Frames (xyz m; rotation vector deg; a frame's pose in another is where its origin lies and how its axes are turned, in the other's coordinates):
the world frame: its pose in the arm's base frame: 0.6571 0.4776 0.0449 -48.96 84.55 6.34
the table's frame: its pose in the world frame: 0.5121 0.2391 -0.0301 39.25 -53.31 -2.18
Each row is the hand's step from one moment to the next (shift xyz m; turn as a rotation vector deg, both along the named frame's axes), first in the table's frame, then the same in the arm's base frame.
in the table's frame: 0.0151 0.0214 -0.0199 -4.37 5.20 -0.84
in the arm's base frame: 0.0023 0.0164 -0.0284 -4.28 5.31 0.53
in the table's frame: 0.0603 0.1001 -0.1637 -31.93 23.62 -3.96
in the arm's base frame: -0.0341 0.0655 -0.1871 -29.89 25.08 8.42
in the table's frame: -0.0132 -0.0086 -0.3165 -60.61 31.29 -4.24
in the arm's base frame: -0.1735 -0.0615 -0.2580 -54.79 34.87 21.28
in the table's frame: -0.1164 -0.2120 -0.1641 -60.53 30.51 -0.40
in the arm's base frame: -0.1800 -0.2269 -0.0392 -52.74 34.75 24.62
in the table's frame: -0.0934 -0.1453 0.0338 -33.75 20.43 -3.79
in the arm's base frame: -0.0600 -0.1294 0.1031 -31.30 22.12 10.08
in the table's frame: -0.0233 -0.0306 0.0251 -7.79 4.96 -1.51
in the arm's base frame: -0.0065 -0.0239 0.0387 -7.56 5.24 1.75
